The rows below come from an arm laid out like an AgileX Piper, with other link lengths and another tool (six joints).
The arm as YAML. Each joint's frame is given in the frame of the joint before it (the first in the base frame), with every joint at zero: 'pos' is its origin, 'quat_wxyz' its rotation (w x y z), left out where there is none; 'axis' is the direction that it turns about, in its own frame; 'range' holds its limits. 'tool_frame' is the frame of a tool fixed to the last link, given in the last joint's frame.
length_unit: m
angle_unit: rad
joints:
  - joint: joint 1
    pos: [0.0, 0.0, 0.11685]
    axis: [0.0, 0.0, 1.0]
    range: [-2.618, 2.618]
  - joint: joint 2
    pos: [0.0, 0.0, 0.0]
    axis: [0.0, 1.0, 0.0]
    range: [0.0, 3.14]
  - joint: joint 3
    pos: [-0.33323, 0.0, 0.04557]
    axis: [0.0, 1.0, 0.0]
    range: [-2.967, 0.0]
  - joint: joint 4
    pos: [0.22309, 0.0, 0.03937]
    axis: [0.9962, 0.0, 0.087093]
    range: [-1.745, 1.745]
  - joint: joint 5
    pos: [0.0, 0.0, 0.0]
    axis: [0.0, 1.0, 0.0]
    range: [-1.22, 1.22]
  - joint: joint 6
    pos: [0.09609, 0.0, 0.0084]
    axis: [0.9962, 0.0, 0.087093]
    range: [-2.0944, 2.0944]
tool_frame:
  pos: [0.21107, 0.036, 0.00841]
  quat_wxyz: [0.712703, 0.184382, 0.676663, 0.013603]
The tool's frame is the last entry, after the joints.
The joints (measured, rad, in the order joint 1, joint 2, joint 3, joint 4, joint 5, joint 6), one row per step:
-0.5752 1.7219 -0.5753 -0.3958 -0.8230 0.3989
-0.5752 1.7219 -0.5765 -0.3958 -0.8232 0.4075
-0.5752 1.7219 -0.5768 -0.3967 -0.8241 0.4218
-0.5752 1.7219 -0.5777 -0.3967 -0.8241 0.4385
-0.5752 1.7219 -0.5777 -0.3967 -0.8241 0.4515
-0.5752 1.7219 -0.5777 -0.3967 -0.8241 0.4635
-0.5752 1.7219 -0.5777 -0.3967 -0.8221 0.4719
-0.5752 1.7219 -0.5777 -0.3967 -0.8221 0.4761
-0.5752 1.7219 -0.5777 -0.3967 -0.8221 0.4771
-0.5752 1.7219 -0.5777 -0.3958 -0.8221 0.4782
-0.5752 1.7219 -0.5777 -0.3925 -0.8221 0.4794
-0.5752 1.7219 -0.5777 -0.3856 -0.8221 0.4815
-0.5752 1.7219 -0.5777 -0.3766 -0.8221 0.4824
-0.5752 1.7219 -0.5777 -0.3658 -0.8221 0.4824
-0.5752 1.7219 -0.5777 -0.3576 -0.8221 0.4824
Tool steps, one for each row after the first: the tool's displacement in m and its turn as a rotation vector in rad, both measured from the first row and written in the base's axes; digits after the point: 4 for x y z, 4 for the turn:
0.0004 -0.0002 0.0008 0.0073 -0.0035 -0.0022
0.0007 0.0000 0.0017 0.0198 -0.0081 -0.0050
0.0010 -0.0001 0.0027 0.0349 -0.0133 -0.0093
0.0012 -0.0002 0.0031 0.0469 -0.0167 -0.0127
0.0013 -0.0002 0.0036 0.0581 -0.0199 -0.0158
0.0012 -0.0003 0.0033 0.0663 -0.0202 -0.0185
0.0012 -0.0003 0.0034 0.0702 -0.0213 -0.0196
0.0012 -0.0003 0.0035 0.0711 -0.0216 -0.0198
0.0012 -0.0005 0.0036 0.0725 -0.0222 -0.0209
0.0012 -0.0013 0.0038 0.0749 -0.0235 -0.0241
0.0011 -0.0028 0.0043 0.0797 -0.0261 -0.0306
0.0009 -0.0048 0.0048 0.0842 -0.0290 -0.0386
0.0006 -0.0073 0.0055 0.0886 -0.0322 -0.0479
0.0004 -0.0091 0.0059 0.0919 -0.0346 -0.0550

